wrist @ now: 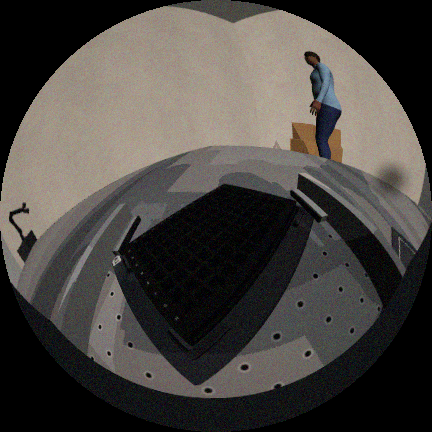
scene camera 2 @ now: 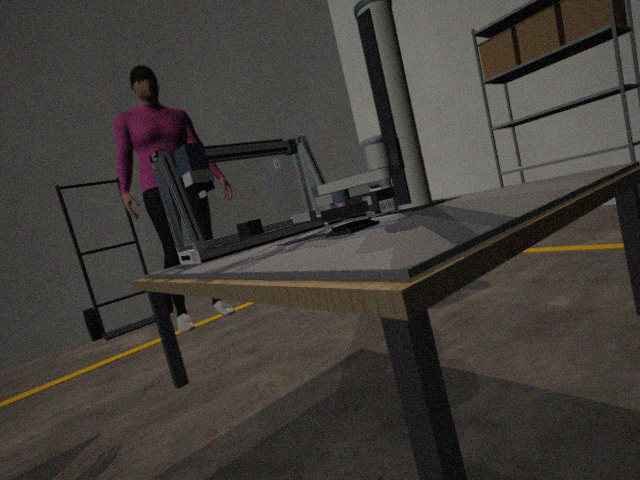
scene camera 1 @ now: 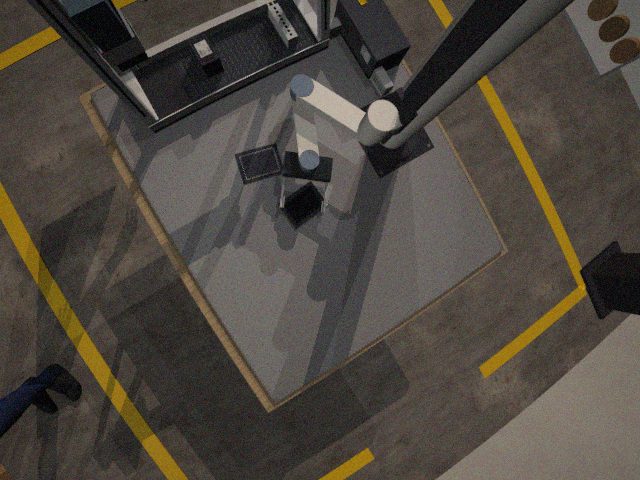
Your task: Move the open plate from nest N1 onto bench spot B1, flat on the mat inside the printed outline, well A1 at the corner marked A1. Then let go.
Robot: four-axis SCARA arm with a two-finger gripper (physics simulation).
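Places are measured from the arm's base along level axes (x right, y back, z down), in centimetres.
Pixels of known places: gripper, fingertip midpoint: (wrist: 212, 194) (scene camera 2: 350, 220) (scene camera 1: 302, 210).
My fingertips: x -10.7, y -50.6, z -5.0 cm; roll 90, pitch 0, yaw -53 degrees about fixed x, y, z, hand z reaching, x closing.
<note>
Behind a point stands the place of what it marks.
The open plate (scene camera 1: 303, 205) @[x -9.1, y -49.0, z -2.8 cm] (scene camera 2: 354, 225) @[x -13.3, y -51.9, z -3.2 cm] (wrist: 215, 260) @[x -6.7, y -47.1, z -3.4 cm] is black with a grid of wells and sits in nest N1, whose dark rim (wrist: 197, 367) shows below it in the wrist view. My gripper (scene camera 1: 302, 205) @[x -10.7, y -50.6, z -5.0 cm] (wrist: 212, 194) @[x -10.7, y -50.6, z -5.0 cm] is open, with nothing gripped. Its two thin fingers stand at the left and right corners of the plate, and the plate is turned at an angle to them, one corner pointing towards the wrist camera. Finger height against the plate is hard to tell. The dark mat of B1 (scene camera 1: 258, 163) @[x 14.4, y -55.9, z -1.5 cm] with a pale printed outline lies left of the gripper body in scene camera 1. Its A1 mark is not readable.
A gantry frame with a front rail (scene camera 1: 240, 84) @[x 45.0, y -46.4, z -4.0 cm] (scene camera 2: 273, 237) @[x 45.0, y -49.0, z -3.2 cm] stands at the back of the table, with a small dark block (scene camera 2: 250, 227) @[x 51.5, y -55.7, z -10.3 cm] in it. A dark box (scene camera 1: 374, 38) @[x 33.7, y 7.8, z -12.8 cm] stands beside it, near the arm's column (scene camera 2: 405, 103) @[x -7.4, y -1.5, z -45.3 cm]. A person (scene camera 2: 157, 126) stands behind the table.
</note>
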